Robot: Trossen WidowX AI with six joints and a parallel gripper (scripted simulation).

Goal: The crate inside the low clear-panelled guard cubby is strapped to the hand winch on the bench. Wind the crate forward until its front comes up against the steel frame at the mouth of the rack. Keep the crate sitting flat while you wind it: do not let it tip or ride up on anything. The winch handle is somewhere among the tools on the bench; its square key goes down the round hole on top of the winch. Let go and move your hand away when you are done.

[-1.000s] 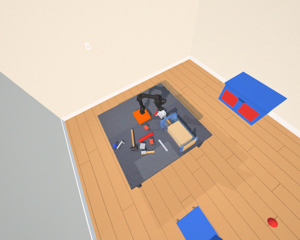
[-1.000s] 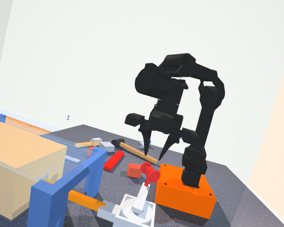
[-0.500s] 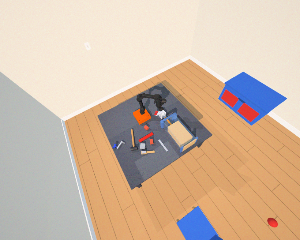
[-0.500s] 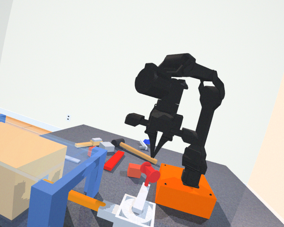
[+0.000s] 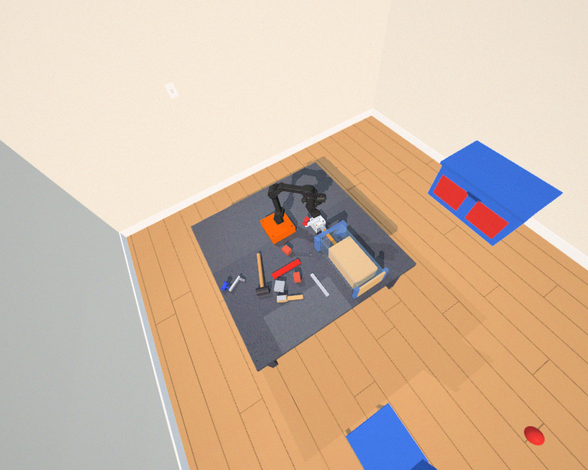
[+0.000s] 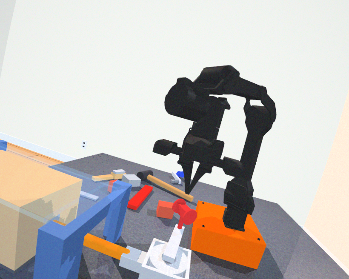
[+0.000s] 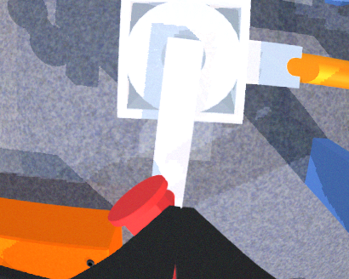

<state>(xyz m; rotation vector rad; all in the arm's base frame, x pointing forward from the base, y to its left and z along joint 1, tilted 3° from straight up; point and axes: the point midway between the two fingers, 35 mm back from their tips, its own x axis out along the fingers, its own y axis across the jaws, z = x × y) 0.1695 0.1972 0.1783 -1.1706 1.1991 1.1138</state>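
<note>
Right now my gripper tip is 1 cm past the red knob, 5 cm to the left of it and 8 cm above it. Also, from my gripper tip: blue frame: 16 cm ahead, 5 cm to the left, 11 cm below; white winch: 1 cm behind, 4 cm to the left, 18 cm below; winch handle: 1 cm to the right, 11 cm below.
</note>
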